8 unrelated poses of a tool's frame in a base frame.
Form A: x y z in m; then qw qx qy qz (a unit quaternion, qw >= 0).
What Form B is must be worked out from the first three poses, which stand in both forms.
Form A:
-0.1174 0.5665 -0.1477 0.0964 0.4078 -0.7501 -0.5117
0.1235 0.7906 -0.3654 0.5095 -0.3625 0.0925 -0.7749
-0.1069 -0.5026 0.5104 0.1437 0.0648 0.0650 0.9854
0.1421 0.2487 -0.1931 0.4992 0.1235 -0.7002 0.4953
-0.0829 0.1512 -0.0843 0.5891 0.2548 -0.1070 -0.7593
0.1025 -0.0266 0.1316 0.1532 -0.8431 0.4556 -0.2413
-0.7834 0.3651 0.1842 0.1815 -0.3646 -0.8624 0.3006
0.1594 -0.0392 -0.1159 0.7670 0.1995 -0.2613 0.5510
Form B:
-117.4 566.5 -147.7 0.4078 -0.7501 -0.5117 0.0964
123.5 790.6 -365.4 -0.3625 0.0925 -0.7749 0.5095
-106.9 -502.6 510.4 0.0648 0.0650 0.9854 0.1437
142.1 248.7 -193.1 0.1235 -0.7002 0.4953 0.4992
-82.9 151.2 -84.3 0.2548 -0.1070 -0.7593 0.5891
102.5 -26.6 131.6 -0.8431 0.4556 -0.2413 0.1532
-783.4 365.1 184.2 -0.3646 -0.8624 0.3006 0.1815
159.4 -39.2 -115.9 0.1995 -0.2613 0.5510 0.7670

